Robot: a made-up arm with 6 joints. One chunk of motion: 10 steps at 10 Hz.
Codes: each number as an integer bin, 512 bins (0 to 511) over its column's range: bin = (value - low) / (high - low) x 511, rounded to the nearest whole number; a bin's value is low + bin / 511 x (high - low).
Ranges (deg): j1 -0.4..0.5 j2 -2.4..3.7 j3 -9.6..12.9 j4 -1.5..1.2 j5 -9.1..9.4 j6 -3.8..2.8
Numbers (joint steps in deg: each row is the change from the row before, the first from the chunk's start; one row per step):
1: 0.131 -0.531 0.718 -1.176 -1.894 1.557
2: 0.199 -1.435 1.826 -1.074 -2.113 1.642
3: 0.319 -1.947 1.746 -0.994 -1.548 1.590
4: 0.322 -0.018 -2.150 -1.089 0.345 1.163
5: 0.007 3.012 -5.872 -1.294 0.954 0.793
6: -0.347 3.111 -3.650 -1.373 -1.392 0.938
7: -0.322 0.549 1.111 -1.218 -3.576 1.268
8: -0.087 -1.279 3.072 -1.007 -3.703 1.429
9: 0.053 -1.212 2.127 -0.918 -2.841 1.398
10: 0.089 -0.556 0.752 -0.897 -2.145 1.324
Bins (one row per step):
1: 301 157 234 61 199 415
2: 340 81 259 81 193 421
3: 408 38 258 96 209 417
4: 410 200 169 78 261 384
5: 231 453 85 39 278 356
6: 30 462 135 24 213 367
7: 44 247 243 53 153 392
8: 178 94 288 93 149 405
9: 257 100 266 110 173 402
10: 278 154 235 114 192 397

